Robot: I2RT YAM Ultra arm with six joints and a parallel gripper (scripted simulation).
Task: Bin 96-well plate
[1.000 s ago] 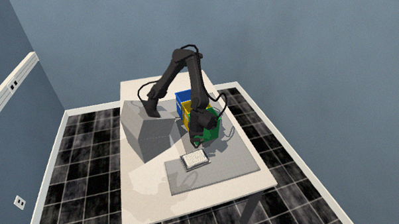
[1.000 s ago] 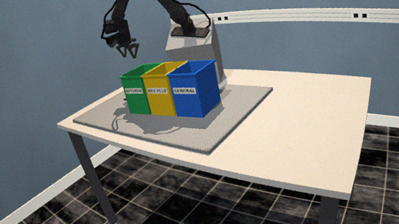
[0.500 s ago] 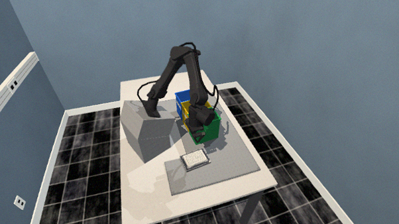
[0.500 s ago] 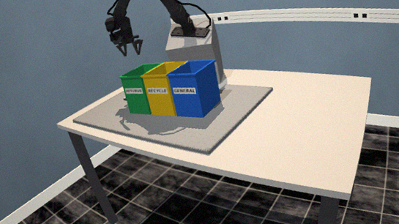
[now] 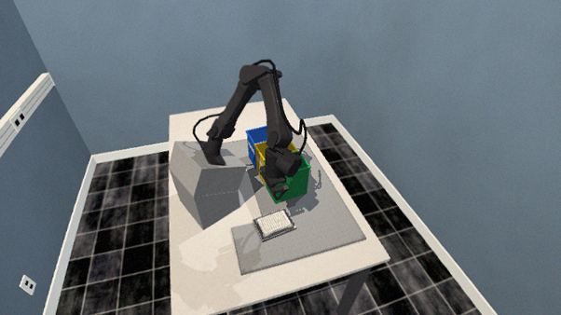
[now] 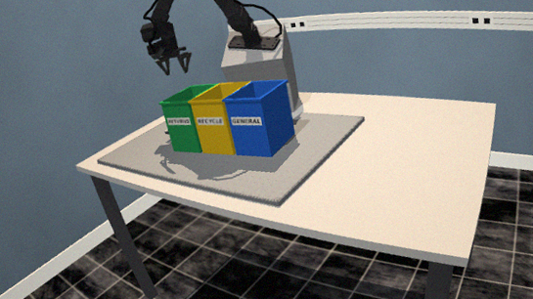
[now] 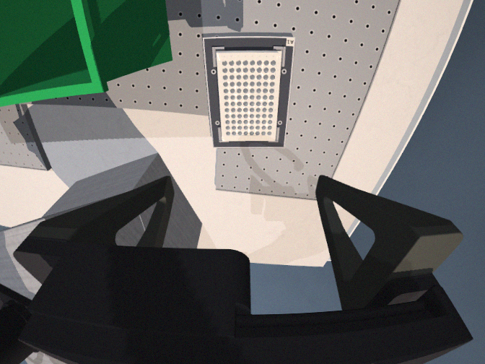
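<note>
My hand is 210 mm above the white 96-well plate. The rest, counted from my hand: dark plate nest N1: 220 mm below; then green returns bin: 130 mm ahead, 170 mm to the left, 140 mm below; then yellow recycle bin: 130 mm ahead, 300 mm to the left, 140 mm below.
</note>
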